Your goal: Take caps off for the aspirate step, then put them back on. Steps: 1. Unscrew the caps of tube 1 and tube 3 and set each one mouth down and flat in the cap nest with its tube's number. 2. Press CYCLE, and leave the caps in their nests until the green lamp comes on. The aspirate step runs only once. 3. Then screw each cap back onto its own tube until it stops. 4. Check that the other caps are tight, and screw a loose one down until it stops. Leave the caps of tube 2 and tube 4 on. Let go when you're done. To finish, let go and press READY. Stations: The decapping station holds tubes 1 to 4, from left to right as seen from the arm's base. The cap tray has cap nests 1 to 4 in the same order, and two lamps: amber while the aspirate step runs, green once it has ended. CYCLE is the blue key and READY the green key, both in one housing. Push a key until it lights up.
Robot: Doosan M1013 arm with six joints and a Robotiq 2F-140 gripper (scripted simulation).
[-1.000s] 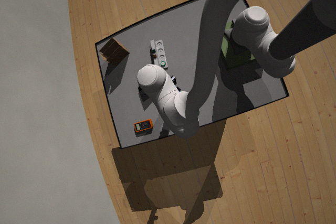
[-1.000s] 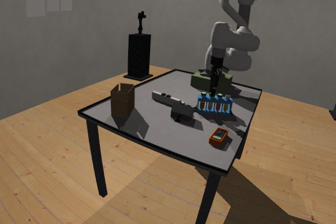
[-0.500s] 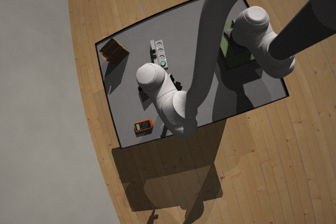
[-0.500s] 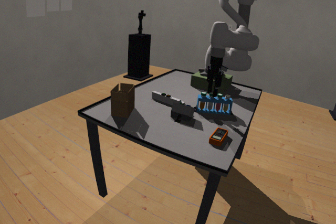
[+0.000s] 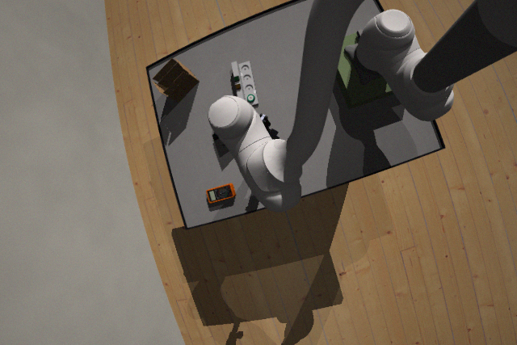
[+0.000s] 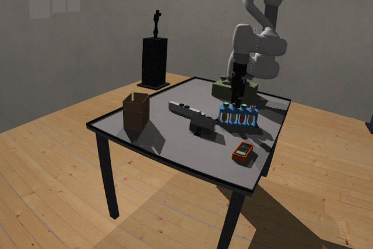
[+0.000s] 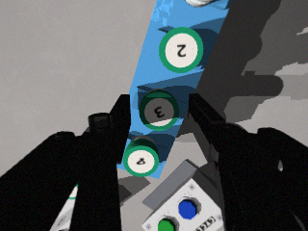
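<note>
Now: the cap 2 2 cm behind my hand, 5 cm to the left of it and 3 cm below it. Also, from my hand: key housing 16 cm ahead, 12 cm to the right, 9 cm below; green key 14 cm ahead, 14 cm to the right, 8 cm below; blue key 14 cm ahead, 10 cm to the right, 8 cm below.
</note>
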